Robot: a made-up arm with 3 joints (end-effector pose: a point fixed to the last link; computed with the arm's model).
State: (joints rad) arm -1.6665 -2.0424 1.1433
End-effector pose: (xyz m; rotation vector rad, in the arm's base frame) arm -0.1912 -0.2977 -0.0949 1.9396 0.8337 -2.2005
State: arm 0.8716 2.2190 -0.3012
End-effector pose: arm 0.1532 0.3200 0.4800 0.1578 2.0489 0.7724
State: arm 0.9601 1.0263 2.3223
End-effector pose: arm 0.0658 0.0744 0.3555 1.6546 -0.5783 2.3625
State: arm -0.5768 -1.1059 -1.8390
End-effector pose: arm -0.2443 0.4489 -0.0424 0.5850 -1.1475 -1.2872
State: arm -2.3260 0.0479 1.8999
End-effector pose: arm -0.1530 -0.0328 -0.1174 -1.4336 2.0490 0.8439
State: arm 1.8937 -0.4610 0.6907
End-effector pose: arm -0.3565 -0.1447 0.4361 1.6201 -0.9120 0.0420
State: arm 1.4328 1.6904 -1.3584
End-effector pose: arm 0.0953 0.1182 0.6401 -0.0343 1.5889 0.1513
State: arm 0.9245 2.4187 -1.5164
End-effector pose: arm 0.0240 0.4532 0.4293 -1.1073 1.7199 0.2047
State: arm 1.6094 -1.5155 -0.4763
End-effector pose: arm -0.2945 0.1514 0.6308 1.5916 -0.8702 -1.5378
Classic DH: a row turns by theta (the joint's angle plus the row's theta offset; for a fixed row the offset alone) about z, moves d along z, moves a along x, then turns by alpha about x. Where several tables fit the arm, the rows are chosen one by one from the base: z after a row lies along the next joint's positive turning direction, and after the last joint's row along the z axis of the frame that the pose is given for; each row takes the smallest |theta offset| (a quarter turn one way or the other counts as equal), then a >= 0, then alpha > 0; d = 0 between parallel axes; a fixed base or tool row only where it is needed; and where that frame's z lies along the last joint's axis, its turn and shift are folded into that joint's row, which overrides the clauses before.
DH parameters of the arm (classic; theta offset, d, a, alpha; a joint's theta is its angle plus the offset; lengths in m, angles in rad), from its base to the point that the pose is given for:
base (fixed): 1.5708 0.142 0 1.5708
joint 1: -1.5708 -0.096 0.04 -1.5708
joint 2: 1.5708 0.362 0.049 -1.5708
joint 3: -0.443 0 0.1516 0
tool (fixed): -2.6986 0.191 0 0

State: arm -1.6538 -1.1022 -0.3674
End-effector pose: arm -0.3357 -0.1295 -0.3207 -1.2593 -1.0574 0.6243
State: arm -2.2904 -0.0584 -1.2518
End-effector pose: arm -0.1373 -0.2258 -0.3415 -1.8929 -1.4068 -0.5704
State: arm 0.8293 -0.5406 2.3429
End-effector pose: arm -0.1943 0.0563 0.3867 -0.1841 -1.1234 1.9127
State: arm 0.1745 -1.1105 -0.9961
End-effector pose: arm -0.2977 0.5074 0.2143 0.6979 -0.9410 -0.9824
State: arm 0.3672 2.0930 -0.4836
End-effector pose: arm 0.1394 0.4560 0.3025 -0.2764 2.0375 0.0855
